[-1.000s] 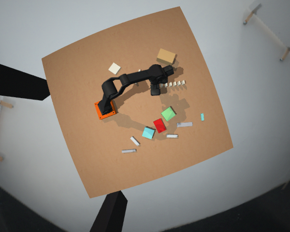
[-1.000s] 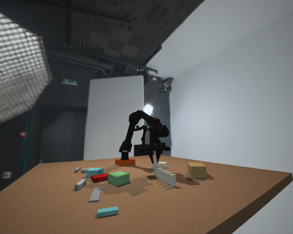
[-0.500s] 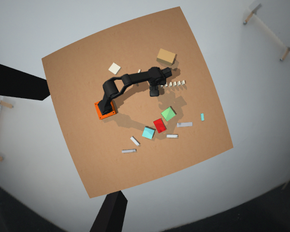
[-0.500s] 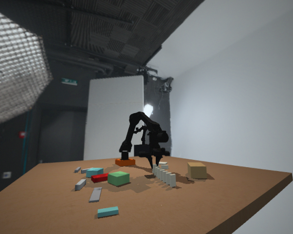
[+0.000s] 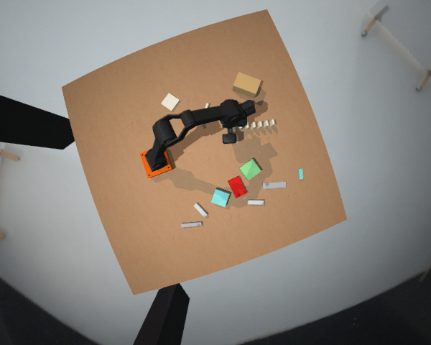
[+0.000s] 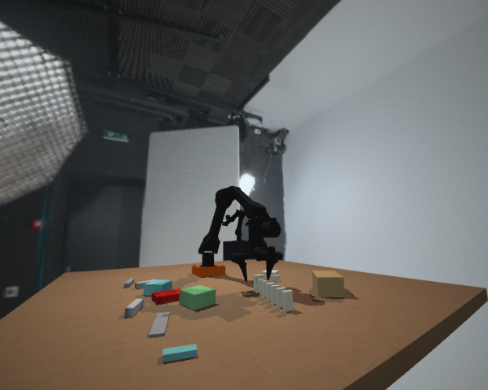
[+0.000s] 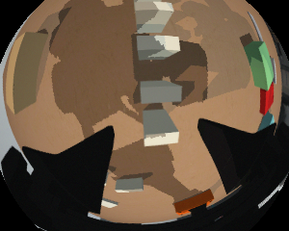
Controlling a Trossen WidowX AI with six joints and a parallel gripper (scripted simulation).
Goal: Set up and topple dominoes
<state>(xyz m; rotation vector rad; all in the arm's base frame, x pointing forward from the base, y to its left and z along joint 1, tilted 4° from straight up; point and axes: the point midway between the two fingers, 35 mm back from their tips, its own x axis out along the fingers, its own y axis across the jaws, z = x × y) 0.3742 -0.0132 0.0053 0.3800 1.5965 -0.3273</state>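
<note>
Right now the red block is 280 mm to the right of my gripper tip, 100 mm behind it and 20 mm below it. Also, from my gripper tip: green block: 240 mm to the right, 10 mm below; then tan box: 190 mm ahead, 140 mm to the left; then cream tile: 270 mm to the left, 190 mm behind, 30 mm below.
</note>
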